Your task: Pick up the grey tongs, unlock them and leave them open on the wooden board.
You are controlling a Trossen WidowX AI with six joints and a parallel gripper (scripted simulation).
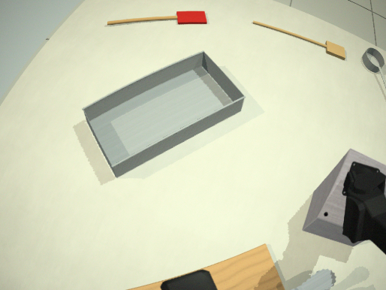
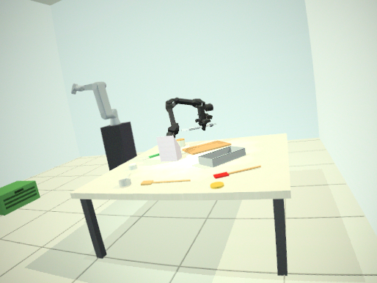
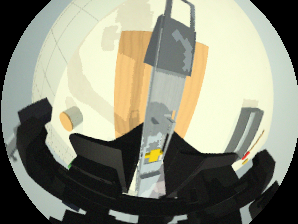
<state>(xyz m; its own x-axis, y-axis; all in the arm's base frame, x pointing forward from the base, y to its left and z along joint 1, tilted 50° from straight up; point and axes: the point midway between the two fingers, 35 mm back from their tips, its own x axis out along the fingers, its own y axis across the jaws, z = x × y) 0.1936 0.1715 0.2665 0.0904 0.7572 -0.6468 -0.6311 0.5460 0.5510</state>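
The wooden board lies 140 mm below my gripper tip. The rest, counted from my gripper tip: red spatula (720 mm to the right, 320 mm ahead, 150 mm below); then grey roasting tin (410 mm to the right, 210 mm ahead, 120 mm below); then yellow lock piece (40 mm above, 10 mm to the right, 10 mm behind).
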